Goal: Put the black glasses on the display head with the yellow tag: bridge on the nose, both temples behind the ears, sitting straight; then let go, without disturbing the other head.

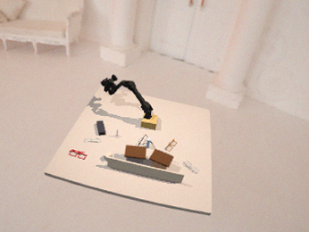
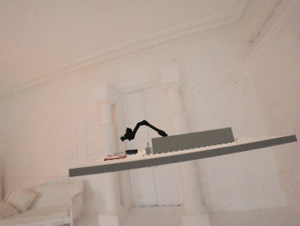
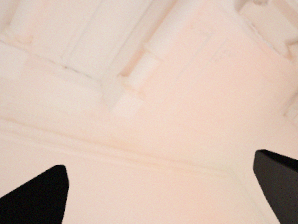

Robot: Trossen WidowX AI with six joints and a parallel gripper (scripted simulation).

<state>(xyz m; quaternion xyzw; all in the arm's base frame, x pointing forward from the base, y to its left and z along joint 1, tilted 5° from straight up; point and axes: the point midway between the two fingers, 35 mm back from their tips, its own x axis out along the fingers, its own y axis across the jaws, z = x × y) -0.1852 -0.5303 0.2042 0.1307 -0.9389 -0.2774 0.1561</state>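
My gripper tip is 540 mm short of the black box, 220 mm to the right of it and 210 mm above it. From my gripper tip the other things lie so: long grey wall 820 mm ahead, 780 mm to the left, 180 mm below; then brown head 860 mm to the left, 650 mm ahead, 180 mm below.
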